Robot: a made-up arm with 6 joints. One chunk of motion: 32 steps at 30 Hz.
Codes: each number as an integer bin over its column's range. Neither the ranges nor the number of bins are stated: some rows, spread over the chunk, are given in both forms.
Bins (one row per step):
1: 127 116 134 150 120 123
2: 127 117 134 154 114 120
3: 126 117 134 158 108 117
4: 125 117 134 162 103 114
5: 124 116 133 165 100 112
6: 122 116 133 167 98 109
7: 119 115 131 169 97 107
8: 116 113 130 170 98 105
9: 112 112 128 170 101 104
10: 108 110 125 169 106 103
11: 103 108 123 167 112 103
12: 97 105 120 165 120 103
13: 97 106 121 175 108 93
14: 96 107 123 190 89 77
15: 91 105 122 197 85 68
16: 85 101 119 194 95 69
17: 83 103 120 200 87 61
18: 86 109 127 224 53 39
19: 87 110 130 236 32 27
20: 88 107 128 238 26 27
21: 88 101 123 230 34 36
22: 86 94 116 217 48 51
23: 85 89 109 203 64 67
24: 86 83 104 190 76 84
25: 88 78 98 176 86 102
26: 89 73 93 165 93 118
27: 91 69 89 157 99 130
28: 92 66 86 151 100 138
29: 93 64 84 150 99 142
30: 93 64 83 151 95 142
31: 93 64 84 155 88 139
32: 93 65 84 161 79 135
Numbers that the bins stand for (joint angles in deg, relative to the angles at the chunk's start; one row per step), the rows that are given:
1: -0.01 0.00 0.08 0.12 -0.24 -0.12
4: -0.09 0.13 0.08 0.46 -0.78 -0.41
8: -0.45 -0.39 -0.88 0.68 -0.94 -0.70
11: -0.96 -1.04 -2.56 0.60 -0.49 -0.76
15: -1.44 -1.43 -2.80 1.43 -1.35 -1.88
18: -1.64 -0.91 -1.60 2.19 -2.37 -2.81
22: -1.64 -2.85 -4.24 1.99 -2.53 -2.42
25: -1.56 -4.93 -8.55 0.85 -1.32 -0.79
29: -1.36 -6.75 -11.91 0.12 -0.91 0.48
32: -1.36 -6.62 -11.91 0.43 -1.54 0.26
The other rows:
2: -0.01 0.13 0.08 0.23 -0.43 -0.22
3: -0.05 0.13 0.08 0.35 -0.62 -0.32
5: -0.13 0.00 -0.16 0.54 -0.88 -0.47
6: -0.21 0.00 -0.16 0.60 -0.94 -0.57
7: -0.33 -0.13 -0.64 0.65 -0.97 -0.63
9: -0.61 -0.52 -1.36 0.68 -0.84 -0.73
10: -0.76 -0.78 -2.08 0.65 -0.68 -0.76
12: -1.20 -1.43 -3.28 0.54 -0.24 -0.76
13: -1.20 -1.30 -3.04 0.82 -0.62 -1.08
14: -1.24 -1.17 -2.56 1.24 -1.23 -1.59
16: -1.68 -1.95 -3.52 1.35 -1.03 -1.85
17: -1.76 -1.69 -3.28 1.52 -1.29 -2.10
19: -1.60 -0.78 -0.88 2.52 -3.04 -3.19
20: -1.56 -1.17 -1.36 2.58 -3.23 -3.19
21: -1.56 -1.95 -2.56 2.35 -2.98 -2.90
23: -1.68 -3.50 -5.92 1.60 -2.02 -1.91
24: -1.64 -4.28 -7.11 1.24 -1.64 -1.37
26: -1.52 -5.58 -9.75 0.54 -1.10 -0.28
27: -1.44 -6.10 -10.71 0.32 -0.91 0.10
28: -1.40 -6.49 -11.43 0.15 -0.88 0.36
30: -1.36 -6.75 -12.15 0.15 -1.03 0.48
31: -1.36 -6.75 -11.91 0.26 -1.26 0.39

